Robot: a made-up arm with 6 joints.
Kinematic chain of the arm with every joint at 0, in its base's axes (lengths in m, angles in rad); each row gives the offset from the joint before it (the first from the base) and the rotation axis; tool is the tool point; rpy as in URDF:
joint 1: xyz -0.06 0 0.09 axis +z
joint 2: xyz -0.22 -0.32 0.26 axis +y
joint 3: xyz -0.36 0 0.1 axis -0.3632 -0.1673 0.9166
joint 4: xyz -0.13 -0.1 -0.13 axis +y
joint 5: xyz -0.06 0.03 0 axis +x
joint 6: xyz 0 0.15 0.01 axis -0.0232 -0.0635 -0.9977
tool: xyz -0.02 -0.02 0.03 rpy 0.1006 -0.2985 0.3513
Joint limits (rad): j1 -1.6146..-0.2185 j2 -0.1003..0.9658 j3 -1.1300..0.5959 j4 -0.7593..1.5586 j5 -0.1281..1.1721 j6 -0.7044..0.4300
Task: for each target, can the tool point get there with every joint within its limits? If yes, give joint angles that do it. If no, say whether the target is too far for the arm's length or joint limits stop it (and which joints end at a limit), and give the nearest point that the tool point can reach.
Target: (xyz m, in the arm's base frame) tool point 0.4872 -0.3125 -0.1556
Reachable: no: joint limits stop it (at a limit: joint 1, joint 2, joint 3, joint 4, joint 5, joint 6) | nearest point -0.0823 0.6158 0.3409 | short by 1.197 m
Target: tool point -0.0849 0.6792 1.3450
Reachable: no: too far | nearest point -0.2263 0.5453 0.9050 | short by 0.481 m
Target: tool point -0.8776 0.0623 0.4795
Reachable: yes | joints -0.3537 0.1965 -0.2217 -0.4681 0.2912 -0.0897
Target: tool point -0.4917 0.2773 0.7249
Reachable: yes | joints -0.8774 0.6584 -0.9649 0.3130 0.3272 -0.0465
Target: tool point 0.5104 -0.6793 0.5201
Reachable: no: joint limits stop it (at a limit: joint 1, joint 2, joint 3, joint 5, joint 6) | nearest point -0.4627 -0.2912 0.6927 | short by 1.062 m
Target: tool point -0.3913 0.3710 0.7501
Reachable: yes | joints -1.1860 0.8045 -0.7859 0.3214 0.2014 -0.6043
